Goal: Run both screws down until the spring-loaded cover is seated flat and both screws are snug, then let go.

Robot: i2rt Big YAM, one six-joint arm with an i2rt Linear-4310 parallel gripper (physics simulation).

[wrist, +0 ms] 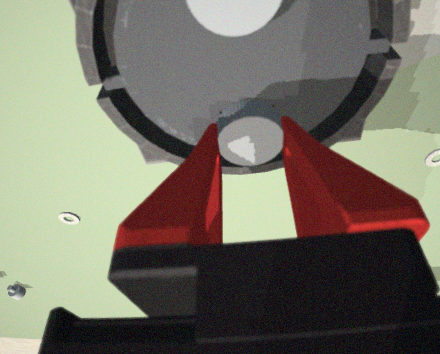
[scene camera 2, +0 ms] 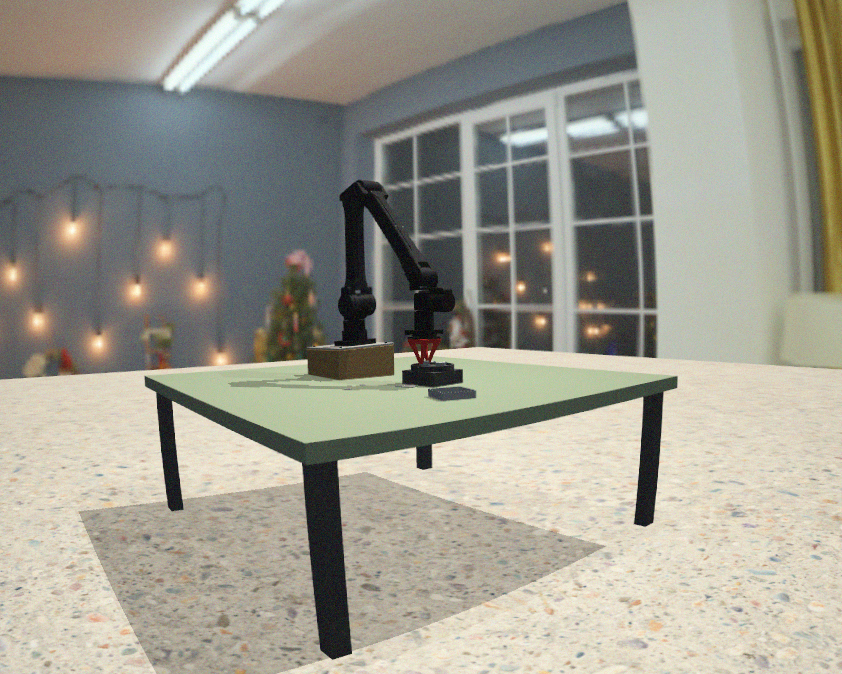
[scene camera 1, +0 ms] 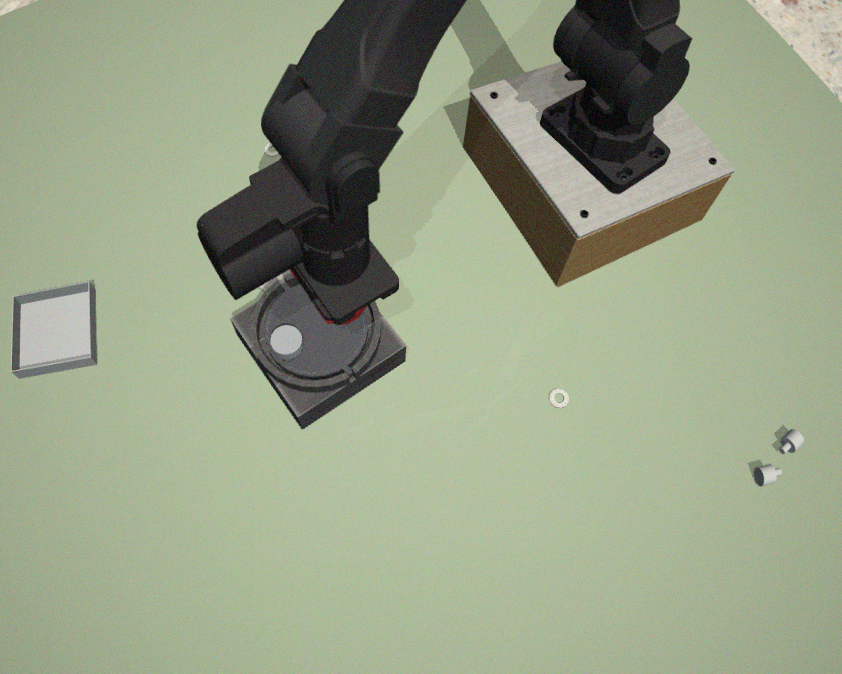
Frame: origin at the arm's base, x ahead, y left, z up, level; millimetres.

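Where they show: gripper, fingertip midpoint: (wrist: 249, 130) (scene camera 2: 424, 363) (scene camera 1: 342, 307); arm's base, link origin: (scene camera 2: 355, 344) (scene camera 1: 603, 141).
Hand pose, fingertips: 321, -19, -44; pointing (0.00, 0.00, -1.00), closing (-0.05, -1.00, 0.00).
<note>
Each offset is from my fingertips to the top centre of the thing, as dx, dy, dz.
The round grey cover {+31, -1, -4} (scene camera 1: 319, 358) (wrist: 240, 65) sits inside the ring of the dark square base {+31, -1, +0} (scene camera 1: 303, 404) (scene camera 2: 433, 377). One screw {+63, -1, +7} (scene camera 1: 286, 340) (wrist: 234, 15) shows its pale round head standing on the cover. The other screw {-1, +0, +8} (wrist: 250, 142) is near the cover's opposite edge, and in scene camera 1 the arm hides it. My gripper (wrist: 249, 130) (scene camera 2: 424, 361) points down with its red fingers shut on this second screw's head, one finger on each side. The screw's shank is hidden. How far the cover is pressed down cannot be told.
A shallow grey tray {+254, -185, -36} (scene camera 1: 94, 323) (scene camera 2: 451, 393) lies beyond the base. A white washer {-131, +188, -54} (scene camera 1: 551, 397) (wrist: 62, 217) and two loose knob-like screws {-293, +381, -36} (scene camera 1: 793, 440) {-251, +388, -36} (scene camera 1: 765, 475) lie on the table. Another washer {-65, -245, -54} (scene camera 1: 267, 150) lies beside the arm. The arm stands on a wooden block (scene camera 1: 519, 203) (scene camera 2: 351, 361).
</note>
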